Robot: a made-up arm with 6 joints. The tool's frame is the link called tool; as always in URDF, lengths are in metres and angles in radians. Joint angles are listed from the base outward. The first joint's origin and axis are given. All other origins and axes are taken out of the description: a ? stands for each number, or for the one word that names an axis. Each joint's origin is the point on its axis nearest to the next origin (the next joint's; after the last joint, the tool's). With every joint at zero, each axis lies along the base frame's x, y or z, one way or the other. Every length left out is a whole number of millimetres.
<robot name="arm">
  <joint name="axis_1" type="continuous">
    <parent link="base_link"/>
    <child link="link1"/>
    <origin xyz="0 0 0.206"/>
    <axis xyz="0 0 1"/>
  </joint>
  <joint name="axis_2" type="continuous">
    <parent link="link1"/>
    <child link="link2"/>
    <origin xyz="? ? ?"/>
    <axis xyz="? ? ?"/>
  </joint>
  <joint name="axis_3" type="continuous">
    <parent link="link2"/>
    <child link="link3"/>
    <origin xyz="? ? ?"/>
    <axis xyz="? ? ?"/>
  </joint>
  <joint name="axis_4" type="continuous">
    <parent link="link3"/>
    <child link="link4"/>
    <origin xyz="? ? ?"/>
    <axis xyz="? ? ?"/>
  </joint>
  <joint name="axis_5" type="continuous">
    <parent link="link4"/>
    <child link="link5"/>
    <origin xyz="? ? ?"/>
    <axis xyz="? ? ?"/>
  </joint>
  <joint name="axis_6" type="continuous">
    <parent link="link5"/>
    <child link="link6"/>
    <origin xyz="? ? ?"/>
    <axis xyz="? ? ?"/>
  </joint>
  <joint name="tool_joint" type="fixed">
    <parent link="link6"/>
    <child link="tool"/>
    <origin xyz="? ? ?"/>
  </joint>
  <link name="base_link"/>
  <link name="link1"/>
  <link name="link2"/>
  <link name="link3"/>
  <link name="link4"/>
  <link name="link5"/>
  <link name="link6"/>
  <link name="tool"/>
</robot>
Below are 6 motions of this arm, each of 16 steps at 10 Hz.
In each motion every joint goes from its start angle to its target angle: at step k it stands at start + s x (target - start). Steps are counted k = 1, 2, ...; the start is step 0. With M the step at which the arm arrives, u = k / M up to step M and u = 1 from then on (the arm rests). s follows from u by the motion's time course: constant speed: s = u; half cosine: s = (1 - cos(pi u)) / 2; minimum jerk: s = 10 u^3 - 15 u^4 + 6 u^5.
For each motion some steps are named. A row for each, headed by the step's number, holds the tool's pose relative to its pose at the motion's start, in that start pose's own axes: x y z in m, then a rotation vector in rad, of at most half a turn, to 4 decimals.
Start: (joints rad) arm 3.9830 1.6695 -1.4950 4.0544 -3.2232 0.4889
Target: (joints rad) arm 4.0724 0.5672 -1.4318 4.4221 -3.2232 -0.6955
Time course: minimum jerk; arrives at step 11
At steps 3, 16:
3: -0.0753 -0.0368 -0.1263 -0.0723 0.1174 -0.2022
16: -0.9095 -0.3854 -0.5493 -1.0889 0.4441 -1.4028

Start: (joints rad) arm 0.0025 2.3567 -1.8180 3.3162 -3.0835 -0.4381
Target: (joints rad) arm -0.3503 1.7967 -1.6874 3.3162 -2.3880 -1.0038
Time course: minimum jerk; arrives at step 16
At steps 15, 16:
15: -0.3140 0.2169 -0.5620 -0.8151 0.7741 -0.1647
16: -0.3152 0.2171 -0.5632 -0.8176 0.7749 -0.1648

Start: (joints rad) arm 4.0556 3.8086 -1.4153 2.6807 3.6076 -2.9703
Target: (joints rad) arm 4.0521 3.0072 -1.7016 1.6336 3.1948 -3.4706
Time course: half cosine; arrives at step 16
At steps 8, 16:
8: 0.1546 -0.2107 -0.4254 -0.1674 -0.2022 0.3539
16: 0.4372 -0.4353 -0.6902 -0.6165 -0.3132 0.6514

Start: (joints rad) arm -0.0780 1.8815 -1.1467 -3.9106 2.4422 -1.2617
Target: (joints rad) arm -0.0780 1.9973 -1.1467 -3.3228 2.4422 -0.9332
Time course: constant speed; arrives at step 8
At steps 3, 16:
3: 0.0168 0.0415 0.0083 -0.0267 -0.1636 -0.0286
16: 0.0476 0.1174 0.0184 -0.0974 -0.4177 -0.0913

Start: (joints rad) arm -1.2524 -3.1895 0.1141 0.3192 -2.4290 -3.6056
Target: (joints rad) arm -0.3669 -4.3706 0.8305 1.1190 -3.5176 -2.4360
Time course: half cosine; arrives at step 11
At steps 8, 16:
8: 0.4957 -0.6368 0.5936 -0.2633 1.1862 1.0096
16: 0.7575 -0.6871 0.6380 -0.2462 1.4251 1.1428

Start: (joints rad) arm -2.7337 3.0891 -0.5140 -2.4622 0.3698 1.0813
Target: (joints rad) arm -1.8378 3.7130 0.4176 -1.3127 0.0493 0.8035
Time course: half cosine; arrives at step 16
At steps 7, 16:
7: 0.2568 0.5126 -0.4113 -0.7225 0.0778 -0.1480
16: 1.1876 0.3636 -0.9207 -1.2149 0.7982 -0.5280

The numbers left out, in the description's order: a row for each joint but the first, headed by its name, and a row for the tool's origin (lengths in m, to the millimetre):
axis_2: xyz 0 0.048 0, axis 0 1 0
axis_3: xyz 0 0 0.96, axis 0 1 0
axis_4: xyz 0 0 0.587, axis 0 0 1
axis_5: xyz 0 0 0, axis 0 1 0
axis_6: xyz 0 0 0.157, axis 0 0 1
tool: xyz 0 0 0

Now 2 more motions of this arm.
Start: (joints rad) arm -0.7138 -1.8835 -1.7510 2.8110 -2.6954 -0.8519
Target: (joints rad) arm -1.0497 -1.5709 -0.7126 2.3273 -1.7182 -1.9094
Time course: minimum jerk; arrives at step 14
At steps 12, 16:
12: 0.3000 -0.3800 0.6885 0.0605 -0.5395 -1.5446
16: 0.2991 -0.3987 0.7047 0.0644 -0.5492 -1.5950

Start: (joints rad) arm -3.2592 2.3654 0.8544 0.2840 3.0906 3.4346
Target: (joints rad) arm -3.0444 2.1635 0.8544 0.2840 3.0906 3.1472
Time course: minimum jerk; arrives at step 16
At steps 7, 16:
7: -0.0767 -0.0573 0.0553 -0.0044 0.0785 -0.0289
16: -0.1776 -0.1744 0.1569 -0.0426 0.1999 -0.0747

